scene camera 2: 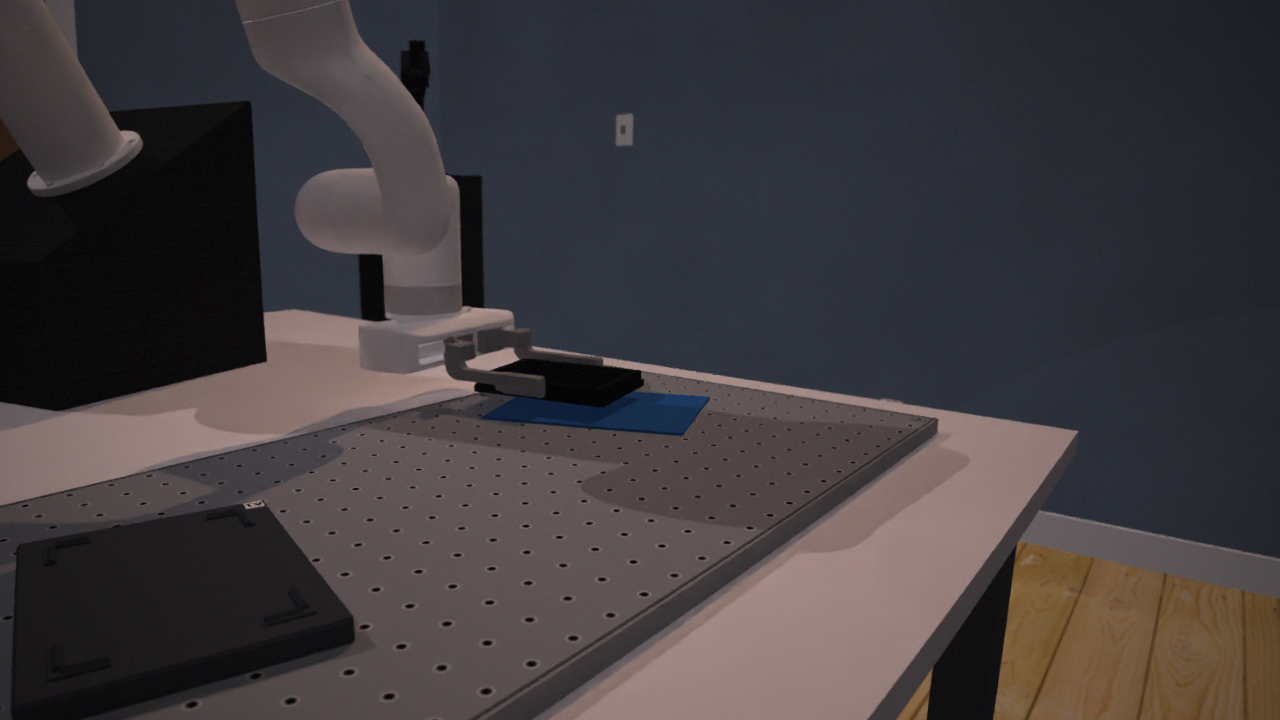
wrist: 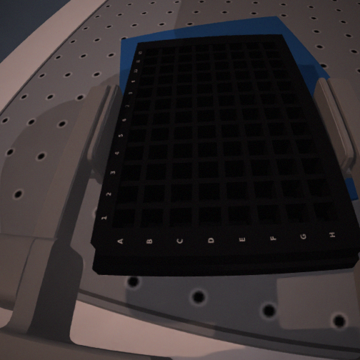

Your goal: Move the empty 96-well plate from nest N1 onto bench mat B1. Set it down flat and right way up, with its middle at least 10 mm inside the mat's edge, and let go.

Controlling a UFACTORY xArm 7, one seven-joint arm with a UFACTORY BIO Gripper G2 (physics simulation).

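Places are measured from the arm's base along level axes (x left, y down, z back), in millimetres.
Pixels of known places: hand at its tool point: [scene camera 2: 551, 375]; arm's base at its link origin: [scene camera 2: 88, 166].
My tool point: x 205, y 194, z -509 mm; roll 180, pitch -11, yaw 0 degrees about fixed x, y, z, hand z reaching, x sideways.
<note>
Ahead of a thing's pixels: the offset from my tool point to its top centre. Level surfaces: height alone.
The black 96-well plate {dz -9, dx +2, dy -4 mm} [scene camera 2: 572, 380] [wrist: 210, 140] is level and right way up, with its lettered rim and wells facing up. My gripper [scene camera 2: 572, 374] [wrist: 218, 85] is shut on its two long sides. The plate is low over the blue bench mat {dy +21 mm} [scene camera 2: 662, 416] [wrist: 306, 67]; a small gap seems to show under it in the scene view. In the wrist view blue shows past the plate's far end and right side, while pegboard shows beyond its near end. The plate hides the rest of the mat. The dark nest {dz -140, dx -395, dy +8 mm} [scene camera 2: 170, 582] at the front left holds no plate; its label is too small to read.
The mat lies on a grey perforated board {dy +23 mm} [scene camera 2: 501, 510] [wrist: 55, 110] on a pale table {dy +36 mm} [scene camera 2: 751, 591]. A large black box [scene camera 2: 152, 259] stands at the back left. Part of another white arm [scene camera 2: 62, 98] hangs at the upper left.
</note>
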